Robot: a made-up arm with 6 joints. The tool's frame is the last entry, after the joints.
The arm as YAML. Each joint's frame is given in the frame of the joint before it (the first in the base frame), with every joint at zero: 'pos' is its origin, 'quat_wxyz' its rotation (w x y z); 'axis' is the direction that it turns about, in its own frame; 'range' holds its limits. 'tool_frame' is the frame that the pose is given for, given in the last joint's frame.
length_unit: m
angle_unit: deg
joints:
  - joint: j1
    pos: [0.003, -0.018, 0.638]
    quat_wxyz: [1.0, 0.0, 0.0, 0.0]
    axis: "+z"
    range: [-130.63, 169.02]
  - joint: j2
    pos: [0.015, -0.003, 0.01]
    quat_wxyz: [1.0, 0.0, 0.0, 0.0]
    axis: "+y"
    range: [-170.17, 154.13]
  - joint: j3
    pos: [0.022, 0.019, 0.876]
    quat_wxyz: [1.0, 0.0, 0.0, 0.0]
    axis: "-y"
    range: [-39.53, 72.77]
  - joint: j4
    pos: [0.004, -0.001, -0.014]
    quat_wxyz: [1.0, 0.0, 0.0, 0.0]
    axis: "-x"
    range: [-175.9, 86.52]
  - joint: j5
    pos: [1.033, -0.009, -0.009]
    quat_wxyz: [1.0, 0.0, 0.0, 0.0]
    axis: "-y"
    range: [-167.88, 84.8]
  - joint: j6
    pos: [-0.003, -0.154, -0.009]
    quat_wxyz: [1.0, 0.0, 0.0, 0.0]
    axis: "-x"
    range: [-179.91, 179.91]
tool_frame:
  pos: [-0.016, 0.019, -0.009]
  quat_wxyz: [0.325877, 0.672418, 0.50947, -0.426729]
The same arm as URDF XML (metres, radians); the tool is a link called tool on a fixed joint. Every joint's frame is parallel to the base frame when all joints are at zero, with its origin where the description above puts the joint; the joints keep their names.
<robot name="arm">
  <joint name="tool_fixed" type="fixed">
    <parent link="link6"/>
    <child link="tool"/>
    <origin xyz="-0.016 0.019 -0.009" rpy="3.1335 1.1336 1.2916"/>
  </joint>
  <joint name="j6" type="revolute">
    <parent link="link5"/>
    <child link="link6"/>
    <origin xyz="-0.003 -0.154 -0.009" rpy="0 0 0"/>
    <axis xyz="-1 0 0"/>
    <limit lower="-3.14" upper="3.14"/>
  </joint>
  <joint name="j5" type="revolute">
    <parent link="link4"/>
    <child link="link5"/>
    <origin xyz="1.033 -0.009 -0.009" rpy="0 0 0"/>
    <axis xyz="0 -1 0"/>
    <limit lower="-2.9301" upper="1.48"/>
  </joint>
  <joint name="j4" type="revolute">
    <parent link="link3"/>
    <child link="link4"/>
    <origin xyz="0.004 -0.001 -0.014" rpy="0 0 0"/>
    <axis xyz="-1 0 0"/>
    <limit lower="-3.07" upper="1.5101"/>
  </joint>
  <joint name="j3" type="revolute">
    <parent link="link2"/>
    <child link="link3"/>
    <origin xyz="0.022 0.019 0.876" rpy="0 0 0"/>
    <axis xyz="0 -1 0"/>
    <limit lower="-0.6899" upper="1.2701"/>
  </joint>
  <joint name="j2" type="revolute">
    <parent link="link1"/>
    <child link="link2"/>
    <origin xyz="0.015 -0.003 0.01" rpy="0 0 0"/>
    <axis xyz="0 1 0"/>
    <limit lower="-2.97" upper="2.6901"/>
  </joint>
  <joint name="j1" type="revolute">
    <parent link="base_link"/>
    <child link="link1"/>
    <origin xyz="0.003 -0.018 0.638" rpy="0 0 0"/>
    <axis xyz="0 0 1"/>
    <limit lower="-2.2799" upper="2.95"/>
  </joint>
  <link name="base_link"/>
  <link name="link1"/>
  <link name="link2"/>
  <link name="link3"/>
  <link name="link4"/>
  <link name="link5"/>
  <link name="link6"/>
  <link name="tool"/>
</robot>

